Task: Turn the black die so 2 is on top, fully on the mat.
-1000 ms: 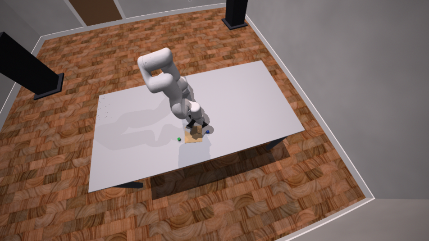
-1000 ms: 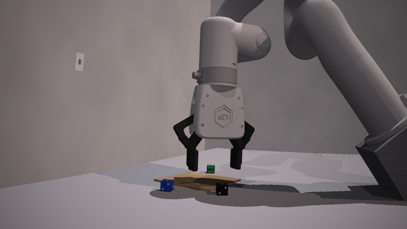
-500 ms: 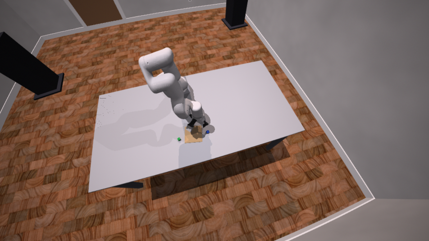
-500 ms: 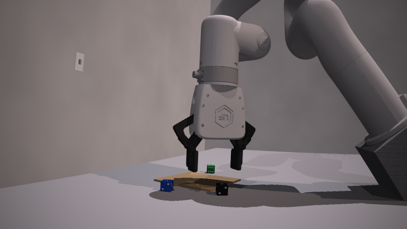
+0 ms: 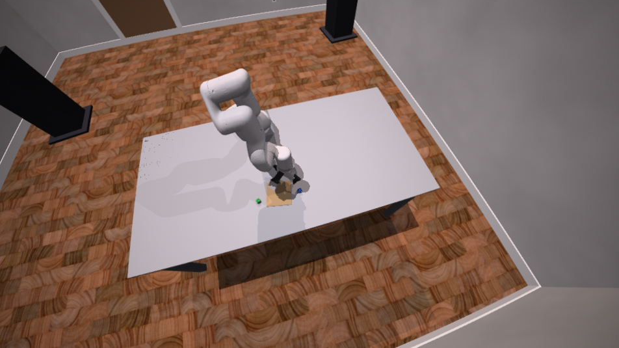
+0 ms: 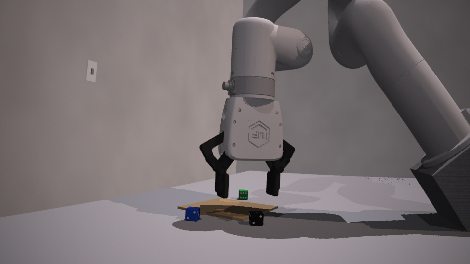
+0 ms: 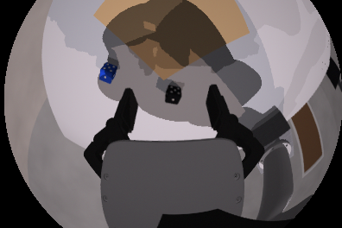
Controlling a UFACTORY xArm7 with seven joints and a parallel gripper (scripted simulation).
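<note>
Right now my hand is 40 mm above the black die, 20 mm to the right of it and 20 mm past it. The rest, counted from my hand: green die (200 mm to the right, 50 mm ahead, 40 mm below); then blue die (80 mm ahead, 40 mm to the left, 40 mm below); then tan mat (80 mm to the right, 50 mm below, 50 mm ahead).
</note>
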